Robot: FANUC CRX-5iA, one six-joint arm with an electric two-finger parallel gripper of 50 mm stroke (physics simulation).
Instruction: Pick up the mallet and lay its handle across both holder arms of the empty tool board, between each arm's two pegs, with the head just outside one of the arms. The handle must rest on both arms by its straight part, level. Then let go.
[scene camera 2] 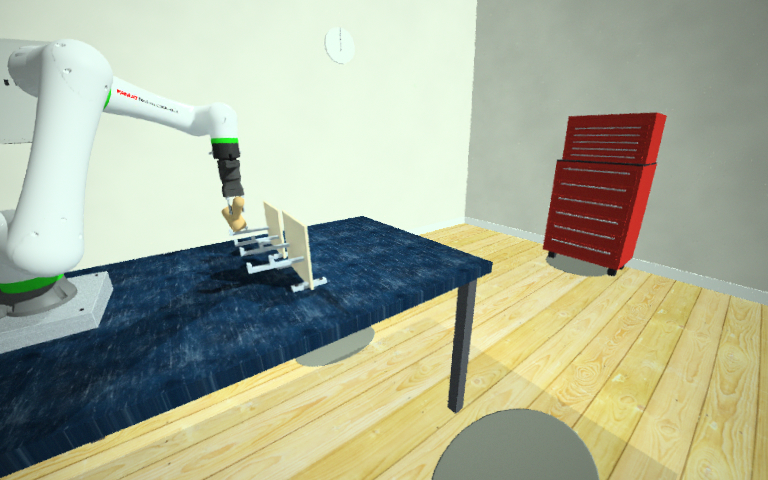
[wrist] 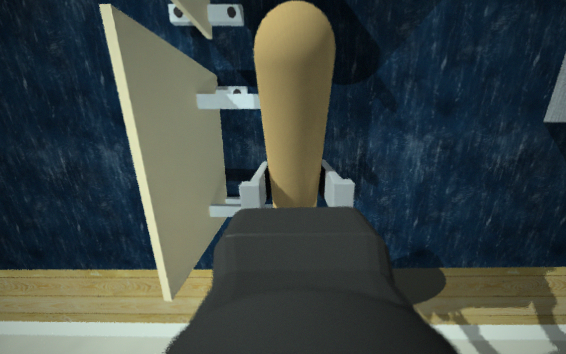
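Observation:
The tan mallet [scene camera 2: 233, 215] [wrist: 296, 95] is held by my gripper [scene camera 2: 229, 204] [wrist: 293, 172]. The fingers are shut on its handle, whose rounded end points to the top of the wrist view. The head is hidden there behind the gripper body. The mallet is at the farther upright tool board [scene camera 2: 272, 219] [wrist: 172, 145], at its holder arms. The handle crosses over one holder arm [wrist: 228, 101] in the wrist view. The other arm [wrist: 225, 209] runs under the gripper. Their pegs are hidden there, and contact with the arms cannot be told.
The nearer tool board [scene camera 2: 297, 243] [wrist: 197, 17] stands beside the farther one, with its arms [scene camera 2: 274, 264] reaching toward the robot base [scene camera 2: 84, 308]. Both stand on the dark blue table [scene camera 2: 385, 254]. A red tool cabinet [scene camera 2: 591, 203] stands on the floor beyond the table.

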